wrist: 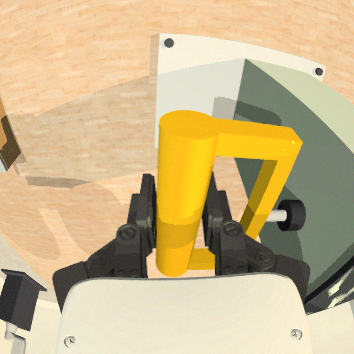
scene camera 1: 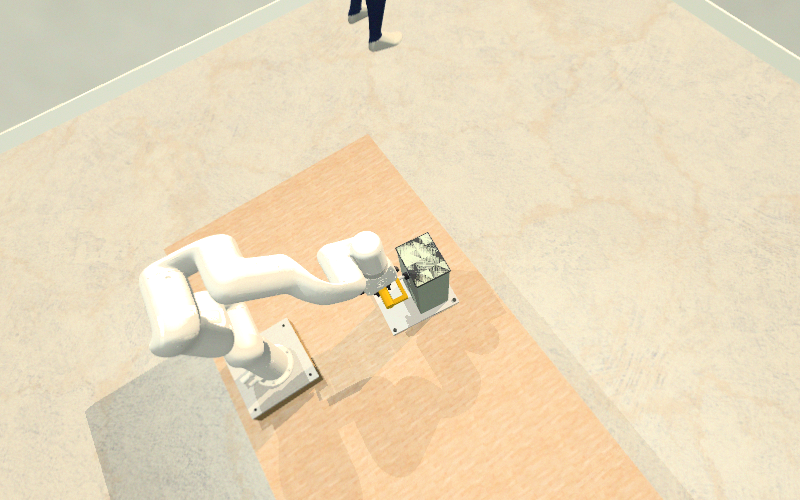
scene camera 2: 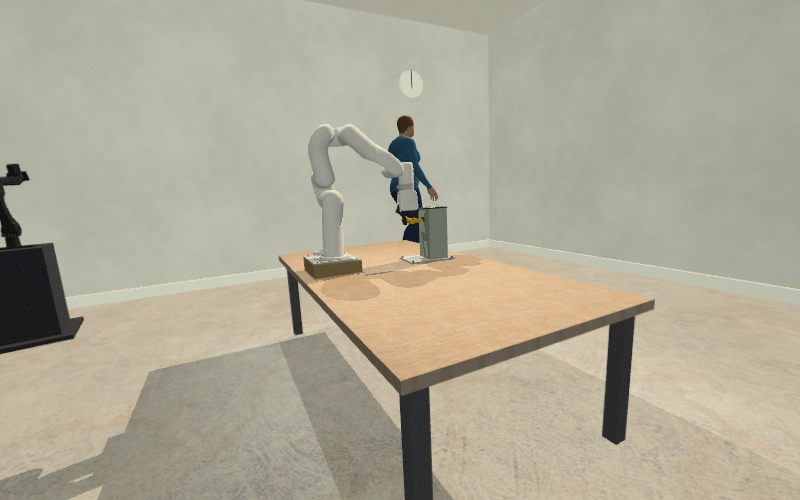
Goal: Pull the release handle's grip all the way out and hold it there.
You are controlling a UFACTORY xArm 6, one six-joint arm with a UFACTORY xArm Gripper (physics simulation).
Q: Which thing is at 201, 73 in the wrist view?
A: A white base plate.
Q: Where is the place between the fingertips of the gripper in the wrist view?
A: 178, 188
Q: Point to a white base plate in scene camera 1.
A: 404, 315
